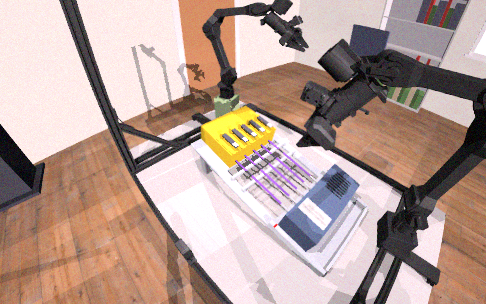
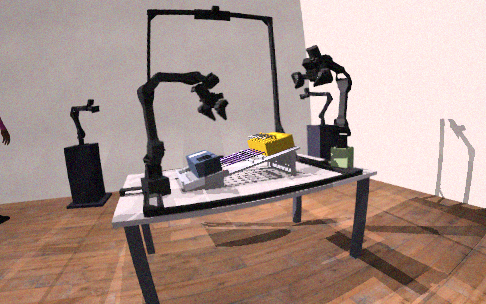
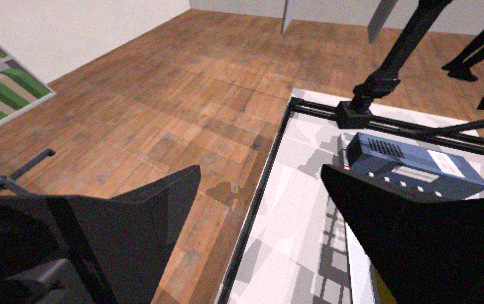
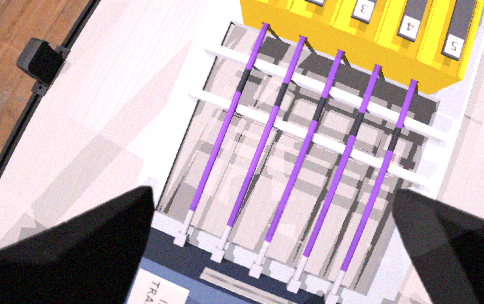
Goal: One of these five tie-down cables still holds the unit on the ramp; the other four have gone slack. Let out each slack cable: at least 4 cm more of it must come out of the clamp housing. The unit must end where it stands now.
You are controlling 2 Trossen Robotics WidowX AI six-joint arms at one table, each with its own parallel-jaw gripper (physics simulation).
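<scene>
Five purple cables (image 1: 274, 169) (image 2: 240, 157) (image 4: 261, 145) run side by side down the white ramp (image 1: 227, 176) (image 2: 284, 154). They go from the yellow clamp housing (image 1: 236, 133) (image 2: 272, 142) (image 4: 331, 33) to the blue unit (image 1: 320, 208) (image 2: 204, 164) (image 3: 370, 154) at the low end. Each cable has a dark band near the housing. Grey numbered levers (image 1: 231, 140) sit on the housing top. My right gripper (image 1: 309, 137) (image 2: 219, 116) (image 4: 276, 200) is open and empty, well above the cables. My left gripper (image 1: 299, 42) (image 2: 309, 79) (image 3: 260, 170) is open and empty. It is high up beyond the table edge.
A black frame rail (image 1: 152, 208) (image 2: 260, 196) (image 3: 259, 187) borders the table. The left arm stands on a green block (image 1: 227, 104) (image 2: 342, 157). The right arm's base (image 2: 155, 184) (image 3: 352, 114) is behind the unit. A tall black gantry (image 2: 211, 14) spans the table.
</scene>
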